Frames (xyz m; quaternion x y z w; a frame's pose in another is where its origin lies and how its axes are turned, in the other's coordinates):
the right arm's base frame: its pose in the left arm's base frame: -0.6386 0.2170 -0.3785 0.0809 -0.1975 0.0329 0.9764
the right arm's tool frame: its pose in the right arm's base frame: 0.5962 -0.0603 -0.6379 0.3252 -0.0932 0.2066 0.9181
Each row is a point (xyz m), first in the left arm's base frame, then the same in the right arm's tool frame.
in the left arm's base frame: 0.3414 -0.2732 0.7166
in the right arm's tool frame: 0.9405 0.1835 1.2377
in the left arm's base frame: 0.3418 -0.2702 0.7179
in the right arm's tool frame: 0.9425 0.1856 1.2361
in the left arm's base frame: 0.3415 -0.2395 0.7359
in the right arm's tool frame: 0.9633 0.2116 1.2236
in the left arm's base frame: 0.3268 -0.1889 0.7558
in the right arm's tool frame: 0.9815 0.2598 1.2009
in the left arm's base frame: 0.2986 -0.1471 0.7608
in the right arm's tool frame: 0.9779 0.3057 1.1797
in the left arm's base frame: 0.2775 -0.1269 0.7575
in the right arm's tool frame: 0.9672 0.3305 1.1680
